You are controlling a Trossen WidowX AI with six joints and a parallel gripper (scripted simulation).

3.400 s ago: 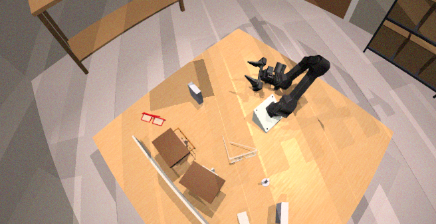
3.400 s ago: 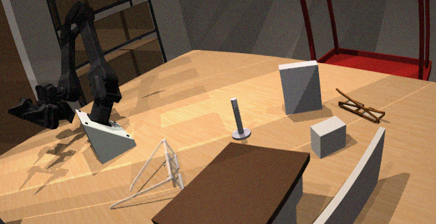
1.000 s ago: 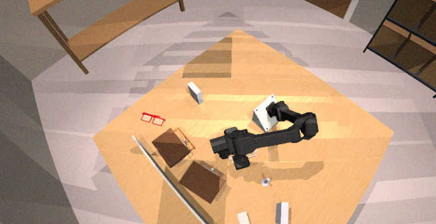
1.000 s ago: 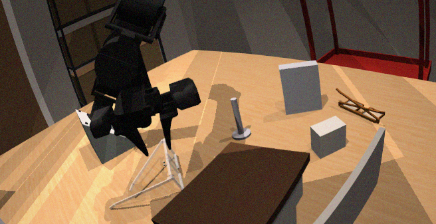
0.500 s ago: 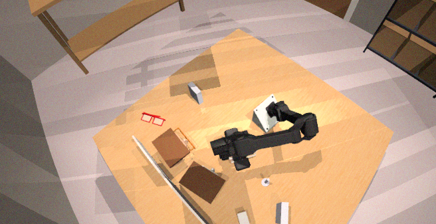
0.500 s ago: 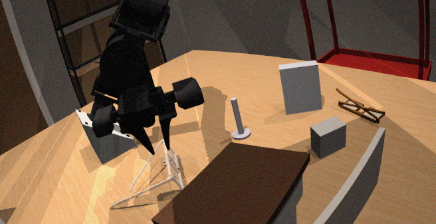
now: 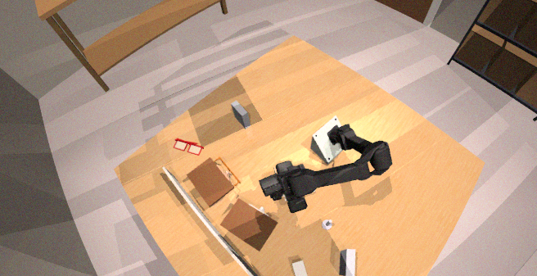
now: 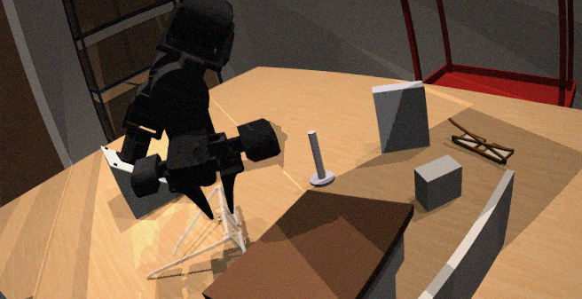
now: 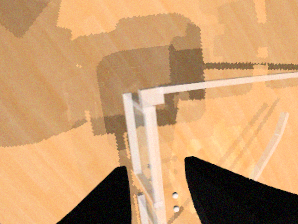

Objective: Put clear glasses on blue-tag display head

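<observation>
My gripper tip is now 18 cm to the right of the grey post, 3 cm past it and 3 cm above it. From my gripper tip the other things lie so: long grey bar: 32 cm ahead, 11 cm to the right; grey cube: 24 cm to the left, 17 cm ahead, 3 cm below.
</observation>
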